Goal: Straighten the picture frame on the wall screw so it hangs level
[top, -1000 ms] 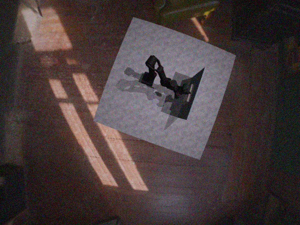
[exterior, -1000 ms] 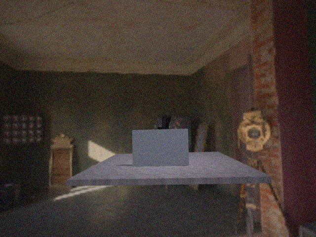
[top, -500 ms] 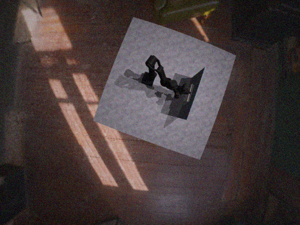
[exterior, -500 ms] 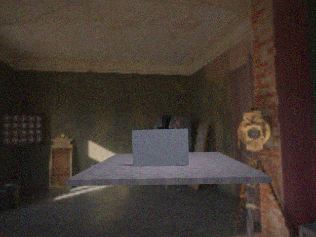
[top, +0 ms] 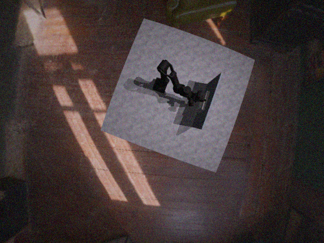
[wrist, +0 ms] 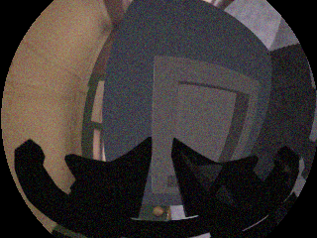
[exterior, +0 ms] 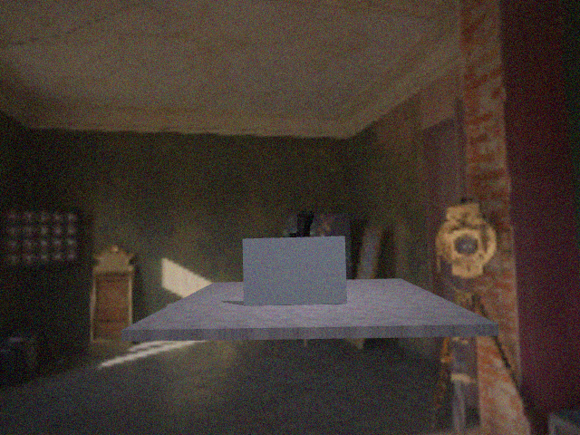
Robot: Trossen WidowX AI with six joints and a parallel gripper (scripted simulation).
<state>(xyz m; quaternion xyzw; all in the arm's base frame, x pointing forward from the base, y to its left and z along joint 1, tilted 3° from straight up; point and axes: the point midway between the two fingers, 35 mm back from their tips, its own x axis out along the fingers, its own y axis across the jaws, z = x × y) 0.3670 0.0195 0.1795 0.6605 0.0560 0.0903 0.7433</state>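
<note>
The picture frame is 50 mm below my gripper tip and 10 mm ahead of it. Also, from my gripper tip: wall panel (70 mm below, 20 mm ahead, 10 mm to the left).
</note>
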